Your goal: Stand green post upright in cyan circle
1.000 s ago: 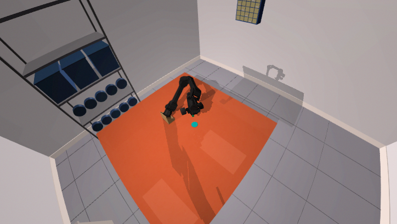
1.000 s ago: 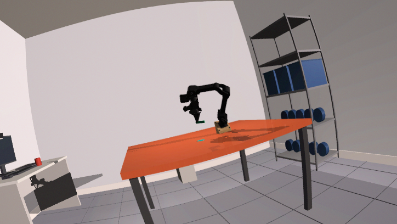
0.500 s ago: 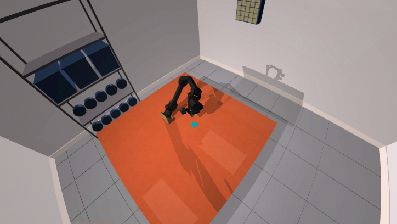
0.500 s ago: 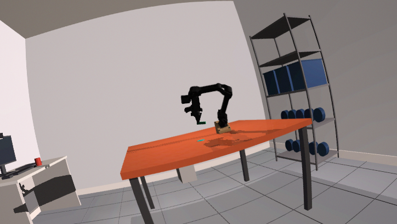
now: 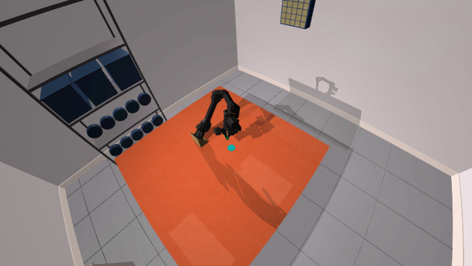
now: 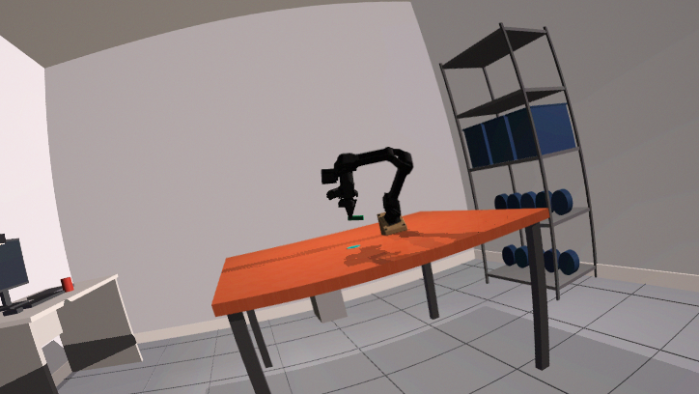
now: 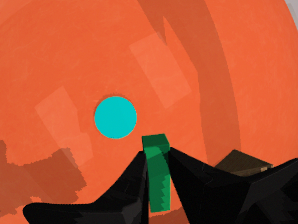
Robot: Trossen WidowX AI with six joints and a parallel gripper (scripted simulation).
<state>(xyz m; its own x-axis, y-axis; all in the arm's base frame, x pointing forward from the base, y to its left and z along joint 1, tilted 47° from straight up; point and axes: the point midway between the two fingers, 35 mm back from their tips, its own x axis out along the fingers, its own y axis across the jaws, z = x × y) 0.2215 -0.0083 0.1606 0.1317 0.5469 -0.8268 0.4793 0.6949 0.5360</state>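
My gripper tip is 20 mm short of the cyan circle, 10 mm to the right of it and 120 mm above it. The rest, counted from my gripper tip: green post: 20 mm behind, 10 mm to the left.
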